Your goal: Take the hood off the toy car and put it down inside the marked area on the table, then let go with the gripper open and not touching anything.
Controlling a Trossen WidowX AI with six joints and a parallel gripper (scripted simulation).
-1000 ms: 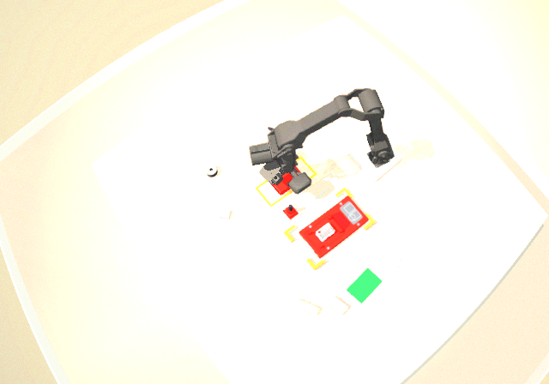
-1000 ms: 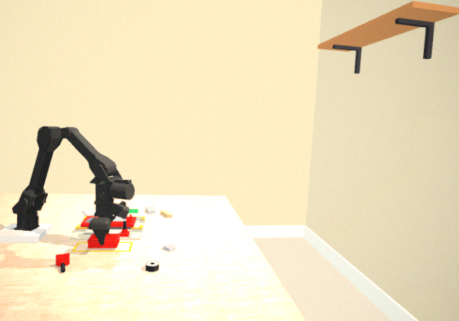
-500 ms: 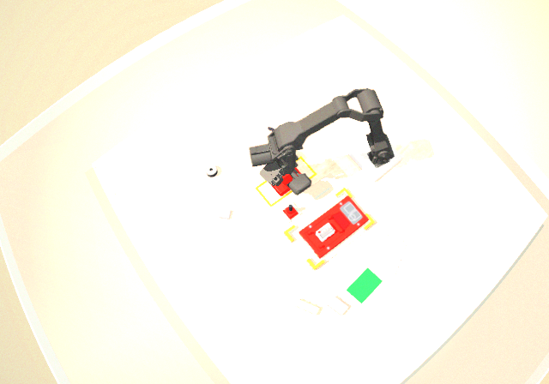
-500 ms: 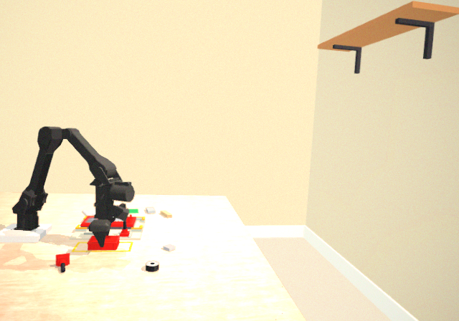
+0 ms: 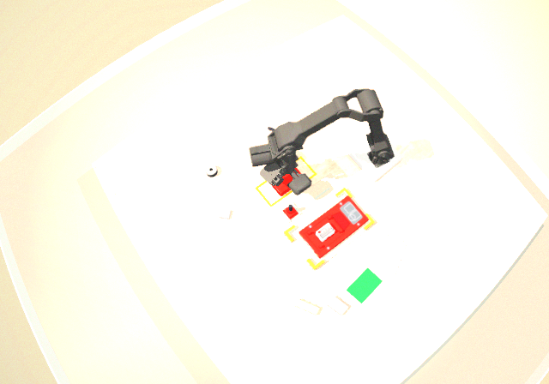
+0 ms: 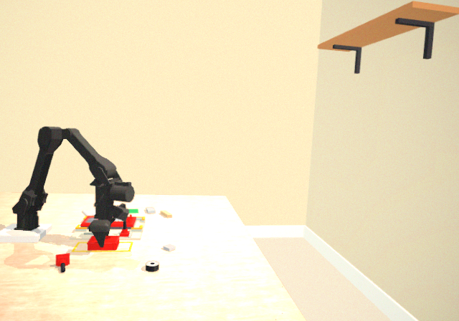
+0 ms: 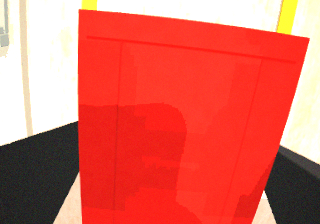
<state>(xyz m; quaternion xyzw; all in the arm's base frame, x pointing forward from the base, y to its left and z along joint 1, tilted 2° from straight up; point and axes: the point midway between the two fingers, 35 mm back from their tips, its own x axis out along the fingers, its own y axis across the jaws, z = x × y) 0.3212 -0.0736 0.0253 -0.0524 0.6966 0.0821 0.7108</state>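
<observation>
Right now the red hood is right at my gripper tip. The rest, counted from my gripper tip: green patch 6 cm behind, 43 cm to the left, 1 cm below; black wheel 21 cm ahead, 14 cm to the right.
</observation>
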